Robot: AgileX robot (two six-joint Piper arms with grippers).
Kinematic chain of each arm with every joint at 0, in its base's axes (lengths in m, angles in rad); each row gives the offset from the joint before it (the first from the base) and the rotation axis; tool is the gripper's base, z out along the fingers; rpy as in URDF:
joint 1: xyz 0 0 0.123 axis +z
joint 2: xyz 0 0 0 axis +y
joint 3: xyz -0.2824 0 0.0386 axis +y
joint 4: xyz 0.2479 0 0.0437 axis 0.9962 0 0.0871
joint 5: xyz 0 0 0 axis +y
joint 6: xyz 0.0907 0 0.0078 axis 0.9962 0 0.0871
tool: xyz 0 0 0 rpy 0 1.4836 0
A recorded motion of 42 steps. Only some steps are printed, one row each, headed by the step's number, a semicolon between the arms.
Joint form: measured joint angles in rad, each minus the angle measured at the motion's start. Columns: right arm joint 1, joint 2, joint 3, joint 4, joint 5, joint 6; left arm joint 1, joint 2, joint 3, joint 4, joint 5, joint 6.
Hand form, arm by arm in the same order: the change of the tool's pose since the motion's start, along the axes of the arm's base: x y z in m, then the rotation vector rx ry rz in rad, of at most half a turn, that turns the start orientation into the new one. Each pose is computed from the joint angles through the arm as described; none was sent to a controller.
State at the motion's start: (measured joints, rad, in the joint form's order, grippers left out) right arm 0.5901 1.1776 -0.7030 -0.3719 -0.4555 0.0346; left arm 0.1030 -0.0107 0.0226 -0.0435 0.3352 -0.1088
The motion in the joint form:
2: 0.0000 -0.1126 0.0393 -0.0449 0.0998 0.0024; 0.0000 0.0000 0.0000 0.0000 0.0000 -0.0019
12: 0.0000 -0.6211 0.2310 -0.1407 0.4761 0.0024; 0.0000 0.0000 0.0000 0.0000 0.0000 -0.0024
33: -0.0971 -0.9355 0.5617 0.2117 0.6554 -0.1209; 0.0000 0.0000 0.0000 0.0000 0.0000 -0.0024
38: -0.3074 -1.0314 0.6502 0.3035 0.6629 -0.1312; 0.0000 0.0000 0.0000 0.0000 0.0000 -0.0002
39: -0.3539 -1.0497 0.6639 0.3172 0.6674 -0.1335; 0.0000 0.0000 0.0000 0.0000 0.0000 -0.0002
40: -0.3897 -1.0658 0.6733 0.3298 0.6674 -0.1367; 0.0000 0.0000 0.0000 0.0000 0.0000 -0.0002
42: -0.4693 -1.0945 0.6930 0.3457 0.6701 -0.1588; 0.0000 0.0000 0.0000 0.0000 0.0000 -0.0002
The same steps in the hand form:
2: -0.0201 -0.0156 0.0055 -0.0547 -0.0135 -0.0205; 0.0000 0.0000 0.0000 -0.0018 -0.0002 0.0005
12: -0.1039 -0.0882 -0.0017 -0.1656 -0.0595 -0.1724; 0.0000 0.0000 0.0000 -0.0023 -0.0002 0.0006
33: -0.1386 -0.1225 -0.1002 -0.0951 0.2406 -0.2936; 0.0000 0.0000 0.0000 -0.0023 -0.0002 0.0006
38: -0.1423 -0.1383 -0.1244 0.0007 0.2930 -0.4914; 0.0000 0.0000 0.0000 -0.0002 0.0000 0.0001
39: -0.1430 -0.1414 -0.1283 0.0176 0.2991 -0.5358; 0.0000 0.0000 0.0000 -0.0002 0.0000 0.0001
40: -0.1438 -0.1436 -0.1305 0.0345 0.2977 -0.5689; 0.0000 0.0000 0.0000 -0.0002 0.0000 0.0001
42: -0.1451 -0.1486 -0.1356 0.0432 0.2892 -0.6439; 0.0000 0.0000 0.0000 -0.0002 0.0000 0.0001

